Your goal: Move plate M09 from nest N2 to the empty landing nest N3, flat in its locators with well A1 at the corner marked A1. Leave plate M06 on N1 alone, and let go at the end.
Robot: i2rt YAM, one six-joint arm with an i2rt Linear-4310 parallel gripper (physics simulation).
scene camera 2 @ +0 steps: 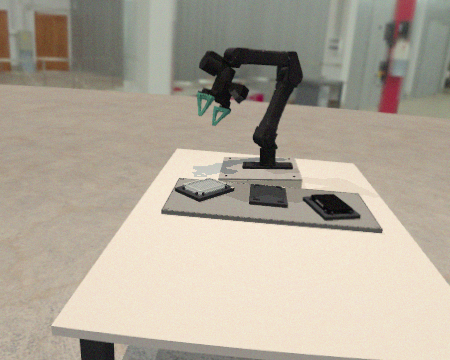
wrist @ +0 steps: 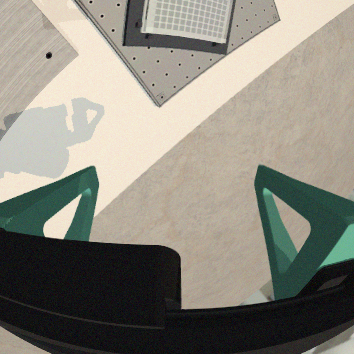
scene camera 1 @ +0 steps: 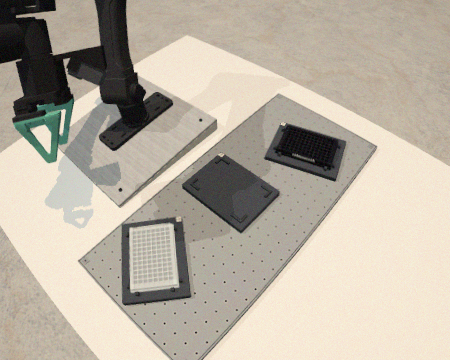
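Note:
A white gridded plate (scene camera 1: 152, 255) (scene camera 2: 205, 186) (wrist: 190, 17) lies flat in a dark nest (scene camera 1: 184, 270) (wrist: 132, 37) at one end of the perforated board. A black gridded plate (scene camera 1: 307, 145) (scene camera 2: 334, 204) lies in another dark nest (scene camera 1: 325, 174) at the other end. The empty nest (scene camera 1: 225, 190) (scene camera 2: 268, 195), with corner locators, is between them. I cannot read which plate is M09 or M06. My gripper (scene camera 1: 58, 152) (scene camera 2: 207, 120) (wrist: 176, 173) is open and empty, high above the table's edge beside the white plate's end of the board.
The perforated board (scene camera 1: 215, 270) (scene camera 2: 230, 212) (wrist: 160, 82) lies on the cream table (scene camera 1: 350, 260) (scene camera 2: 240, 280). The arm's base stands on a grey plate (scene camera 1: 150, 155) (scene camera 2: 235, 172) behind the board. Small pale corner tags (scene camera 1: 179, 219) mark the nests.

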